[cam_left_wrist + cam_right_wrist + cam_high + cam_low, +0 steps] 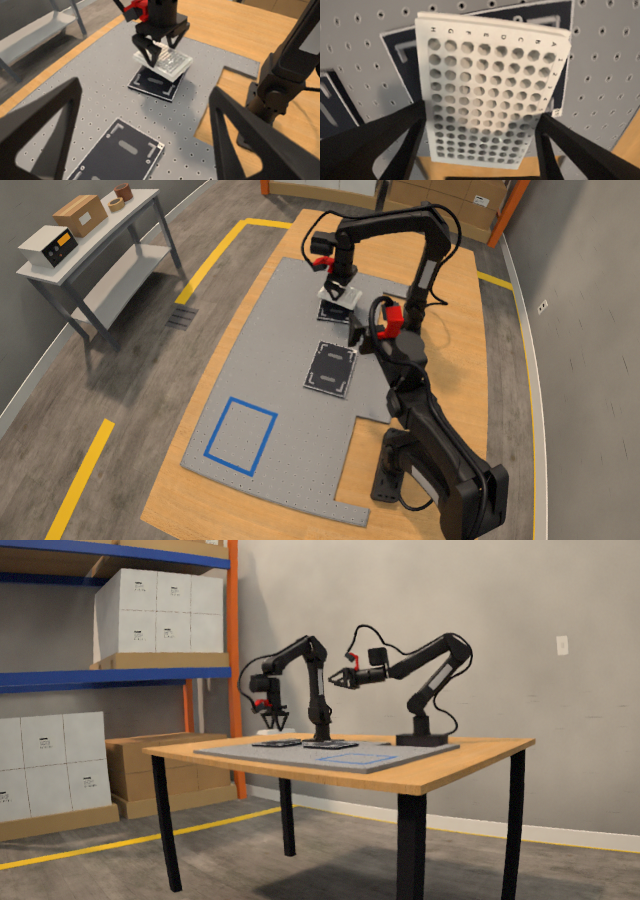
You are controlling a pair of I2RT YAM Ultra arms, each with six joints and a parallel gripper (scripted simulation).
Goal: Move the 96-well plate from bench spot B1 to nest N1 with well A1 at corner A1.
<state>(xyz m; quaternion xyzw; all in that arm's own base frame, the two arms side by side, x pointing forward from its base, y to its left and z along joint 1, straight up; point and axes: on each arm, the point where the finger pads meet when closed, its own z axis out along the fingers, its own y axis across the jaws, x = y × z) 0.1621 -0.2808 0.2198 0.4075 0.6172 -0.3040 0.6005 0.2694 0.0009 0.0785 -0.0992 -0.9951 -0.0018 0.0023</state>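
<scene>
Right now my right hand is 10 mm above the white 96-well plate. Also, from my right hand: black plate nest: 60 mm below.
</scene>
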